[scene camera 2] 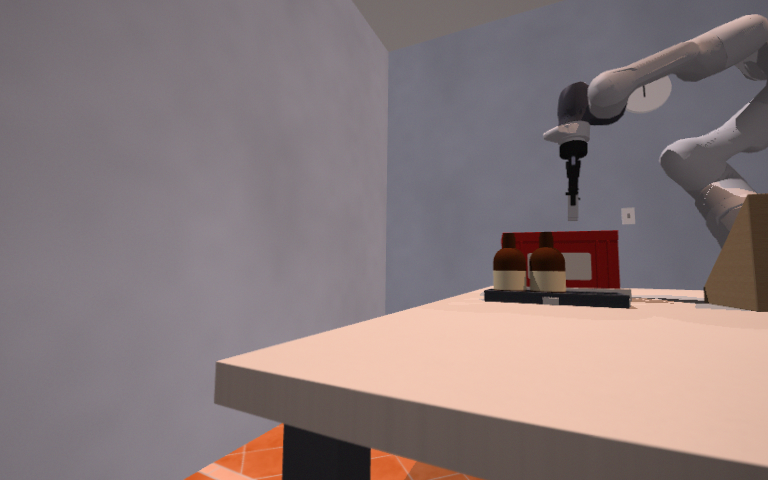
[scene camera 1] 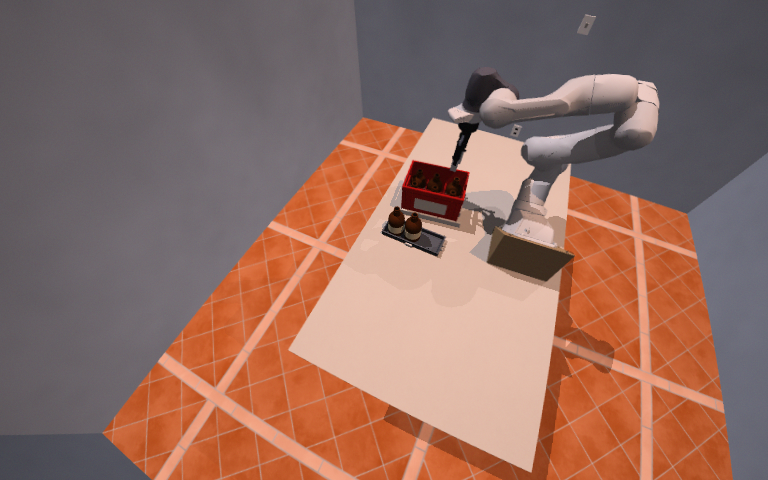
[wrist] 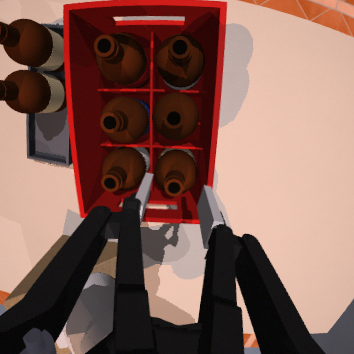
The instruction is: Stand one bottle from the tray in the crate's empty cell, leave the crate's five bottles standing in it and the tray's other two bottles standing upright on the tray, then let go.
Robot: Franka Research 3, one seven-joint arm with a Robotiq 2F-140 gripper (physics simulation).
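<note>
The red crate [scene camera 1: 451,211] [scene camera 2: 606,260] [wrist: 86,60] shows a brown bottle in every cell in the wrist view, all standing. One bottle [wrist: 175,170] is in the cell at the lower right there, below my fingers. My gripper [scene camera 1: 453,168] [scene camera 2: 573,218] [wrist: 175,190] is partly open and empty, above the crate's end near that bottle; in scene camera 2 the fingertips are clear above the rim. The dark tray [scene camera 1: 433,243] [scene camera 2: 614,300] [wrist: 50,140] carries two upright bottles, an outer one [scene camera 1: 396,220] [scene camera 2: 509,268] [wrist: 30,42] and an inner one [scene camera 1: 413,227] [scene camera 2: 547,268] [wrist: 32,91].
The tray lies close beside the crate's long side. A wooden block [scene camera 1: 526,254] [scene camera 2: 730,271] stands by the arm's base, on the right in both scene views. The pale table [scene camera 1: 441,339] [scene camera 2: 481,362] carries all of these, and the crate is near its far end in scene camera 1.
</note>
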